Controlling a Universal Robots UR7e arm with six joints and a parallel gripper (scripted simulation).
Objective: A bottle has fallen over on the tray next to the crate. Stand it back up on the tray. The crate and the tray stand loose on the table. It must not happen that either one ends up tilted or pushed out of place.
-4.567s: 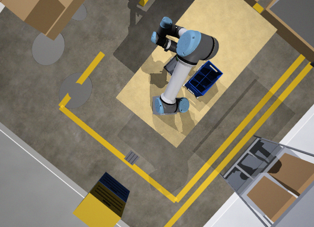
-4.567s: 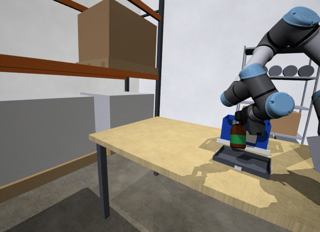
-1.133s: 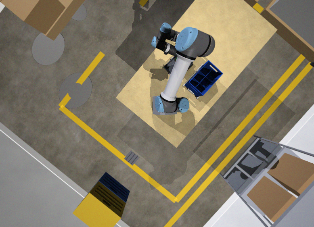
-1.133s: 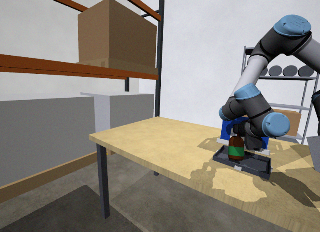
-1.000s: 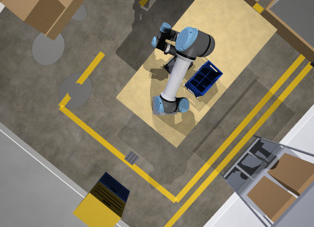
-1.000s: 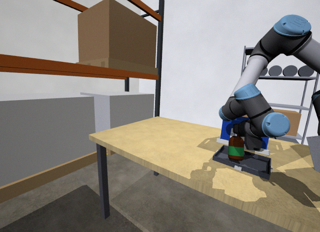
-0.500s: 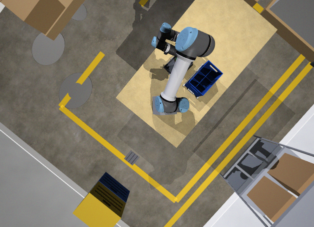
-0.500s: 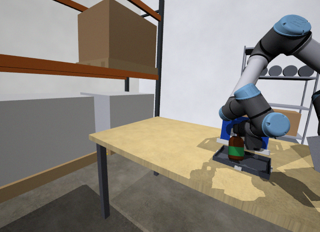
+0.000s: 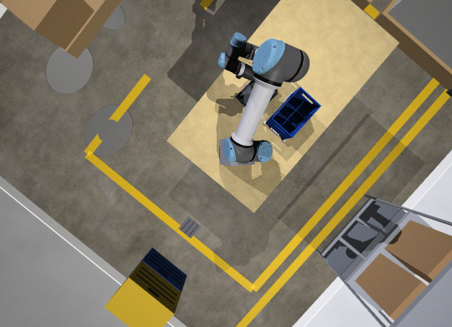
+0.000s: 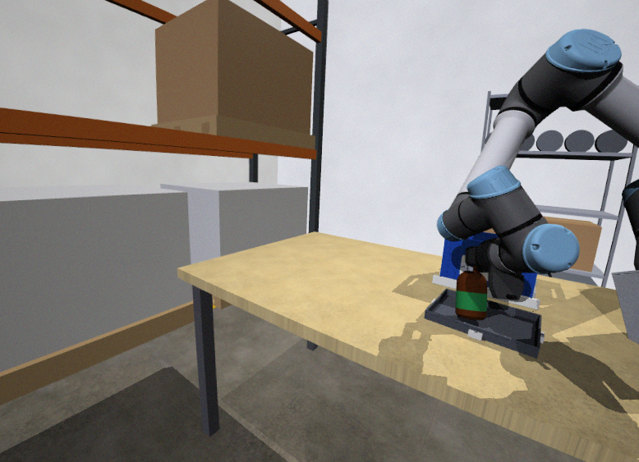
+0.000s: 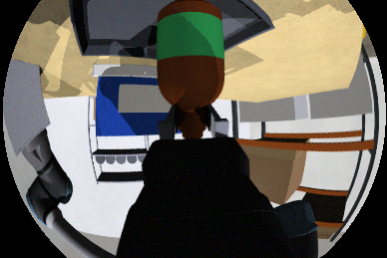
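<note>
My hand is 50 mm above the bottle and 10 mm to the right of it. Also, from my hand: dark grey tray (130 mm below, 40 mm behind); then blue crate (280 mm to the right, 60 mm below, 40 mm behind).
</note>
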